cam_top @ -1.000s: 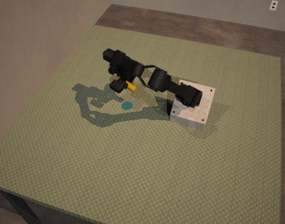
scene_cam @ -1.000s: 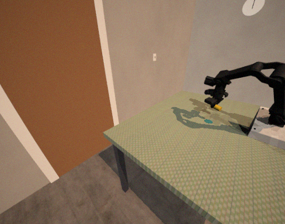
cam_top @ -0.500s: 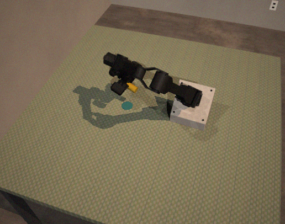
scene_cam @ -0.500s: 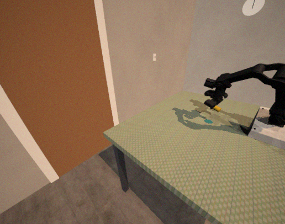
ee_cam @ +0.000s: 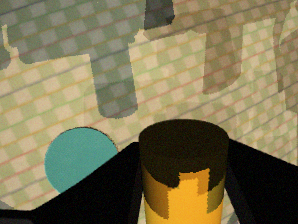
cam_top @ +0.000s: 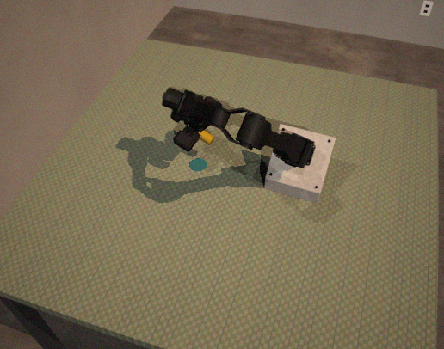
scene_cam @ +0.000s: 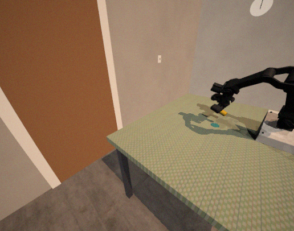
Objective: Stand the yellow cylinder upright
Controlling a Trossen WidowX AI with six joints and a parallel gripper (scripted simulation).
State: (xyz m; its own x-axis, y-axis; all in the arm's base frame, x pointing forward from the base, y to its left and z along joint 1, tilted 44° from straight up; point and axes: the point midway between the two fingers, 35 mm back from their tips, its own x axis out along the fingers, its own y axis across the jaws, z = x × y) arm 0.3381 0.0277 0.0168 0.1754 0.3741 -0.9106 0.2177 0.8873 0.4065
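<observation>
Now: hand 130 mm above the cyan circle, 40 mm to the right of it and 10 mm past it. From my hand the other things lie so: yellow tall cylinder 30 mm below, 10 mm to the right, 10 mm behind.
</observation>
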